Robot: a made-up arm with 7 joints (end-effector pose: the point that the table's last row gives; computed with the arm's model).
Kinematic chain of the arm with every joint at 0, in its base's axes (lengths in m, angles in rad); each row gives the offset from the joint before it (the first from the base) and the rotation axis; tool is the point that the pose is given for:
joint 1: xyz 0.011 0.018 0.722 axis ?
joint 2: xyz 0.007 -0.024 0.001 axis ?
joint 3: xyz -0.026 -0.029 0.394 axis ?
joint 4: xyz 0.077 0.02 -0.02 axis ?
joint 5: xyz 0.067 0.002 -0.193 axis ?
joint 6: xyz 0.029 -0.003 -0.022 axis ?
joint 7: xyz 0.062 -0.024 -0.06 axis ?
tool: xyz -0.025 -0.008 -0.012
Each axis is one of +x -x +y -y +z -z.
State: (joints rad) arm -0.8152 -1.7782 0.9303 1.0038 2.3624 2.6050 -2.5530
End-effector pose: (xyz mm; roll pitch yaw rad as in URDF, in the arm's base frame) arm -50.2 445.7 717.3 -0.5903 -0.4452 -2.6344
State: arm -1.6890 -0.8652 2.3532 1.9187 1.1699 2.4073 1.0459
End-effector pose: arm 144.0 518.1 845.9 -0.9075 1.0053 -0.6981
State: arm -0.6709 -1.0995 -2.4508 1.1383 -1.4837 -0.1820 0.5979
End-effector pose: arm -536.6 -12.3 657.0 0.4548 -0.6844 -2.7717
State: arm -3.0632 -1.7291 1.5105 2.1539 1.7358 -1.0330 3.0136
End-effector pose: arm 519.4 -92.3 738.3 3.0588 0.5696 -1.0599
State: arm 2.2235 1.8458 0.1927 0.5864 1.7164 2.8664 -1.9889
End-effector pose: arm -177.7 137.0 513.0 2.1877 1.0297 1.3760
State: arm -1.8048 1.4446 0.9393 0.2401 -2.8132 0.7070 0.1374
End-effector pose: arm 130.6 -132.3 681.5 -0.6420 -0.5126 1.5458
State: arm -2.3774 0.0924 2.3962 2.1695 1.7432 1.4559 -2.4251
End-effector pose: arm 259.4 98.1 1325.5 -1.8401 -0.0551 -3.0896
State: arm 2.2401 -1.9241 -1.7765 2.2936 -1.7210 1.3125 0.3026
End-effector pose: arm 558.7 -254.9 436.9 -0.0429 0.1160 -0.2919
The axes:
joint 1: +z
joint 2: +y
joint 3: +z
joint 4: -y
joint 5: -z
joint 6: +y
joint 7: -z

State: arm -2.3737 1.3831 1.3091 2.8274 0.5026 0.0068 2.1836
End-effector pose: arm -513.1 -433.0 847.1 -1.7091 0.7569 -0.5868
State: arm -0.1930 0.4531 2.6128 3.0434 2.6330 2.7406 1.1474
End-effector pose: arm 194.3 -116.4 1236.8 0.0806 -0.4101 -2.3142
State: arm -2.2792 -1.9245 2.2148 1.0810 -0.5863 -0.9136 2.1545
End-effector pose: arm 326.1 134.4 289.1 -0.0690 -0.4247 -0.5943
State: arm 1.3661 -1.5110 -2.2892 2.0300 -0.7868 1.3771 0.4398
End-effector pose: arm 150.7 -572.6 526.2 0.1007 0.5079 -1.3747
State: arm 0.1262 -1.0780 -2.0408 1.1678 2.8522 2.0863 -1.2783
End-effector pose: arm -315.9 -421.2 820.5 3.0926 0.7945 -3.0844
